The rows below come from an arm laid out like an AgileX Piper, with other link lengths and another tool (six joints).
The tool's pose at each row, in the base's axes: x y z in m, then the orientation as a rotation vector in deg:
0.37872 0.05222 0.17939 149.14 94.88 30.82
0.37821 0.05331 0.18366 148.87 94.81 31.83
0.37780 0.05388 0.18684 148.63 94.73 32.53
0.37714 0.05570 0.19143 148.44 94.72 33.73
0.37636 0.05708 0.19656 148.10 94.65 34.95
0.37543 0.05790 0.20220 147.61 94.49 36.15
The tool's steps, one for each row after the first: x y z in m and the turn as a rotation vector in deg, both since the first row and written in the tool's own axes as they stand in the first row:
0.00196 -0.00012 -0.00398 -0.42 0.52 -0.07
0.00320 -0.00012 -0.00699 -0.76 0.86 -0.12
0.00584 -0.00063 -0.01119 -1.12 1.55 -0.17
0.00819 -0.00095 -0.01600 -1.61 2.19 -0.25
0.01014 -0.00106 -0.02143 -2.25 2.75 -0.38

